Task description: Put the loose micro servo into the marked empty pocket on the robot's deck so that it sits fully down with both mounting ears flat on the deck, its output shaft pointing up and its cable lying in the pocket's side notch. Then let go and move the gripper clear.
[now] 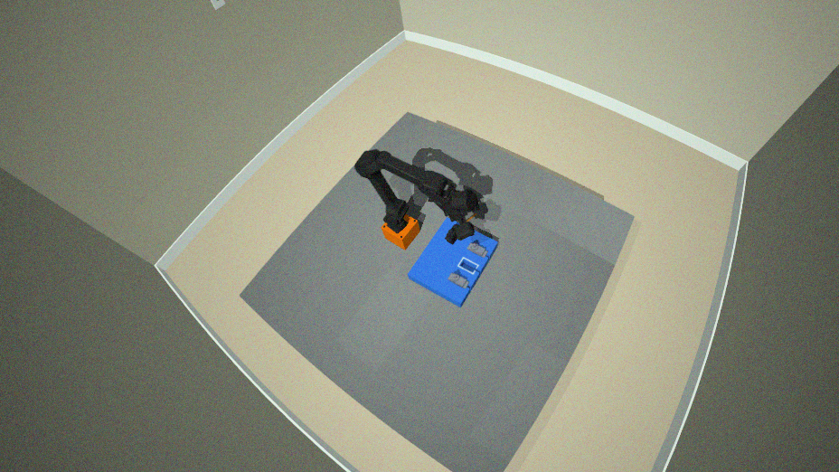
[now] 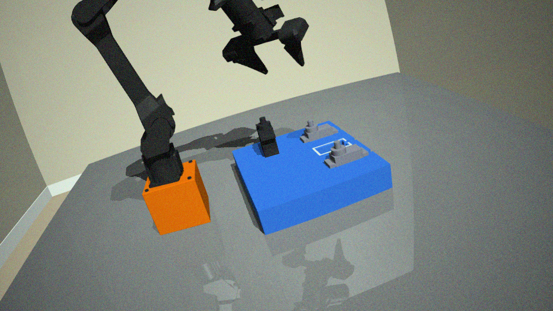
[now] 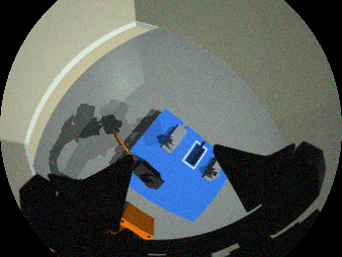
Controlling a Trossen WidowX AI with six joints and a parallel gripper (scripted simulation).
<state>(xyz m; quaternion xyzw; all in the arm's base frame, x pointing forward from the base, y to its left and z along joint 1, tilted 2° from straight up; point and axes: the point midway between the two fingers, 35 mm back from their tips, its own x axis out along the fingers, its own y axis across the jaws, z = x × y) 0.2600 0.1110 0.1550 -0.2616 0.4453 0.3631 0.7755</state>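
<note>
My gripper tip is 5 cm past the blue deck, 9 cm to the left of it and 19 cm above it.
</note>
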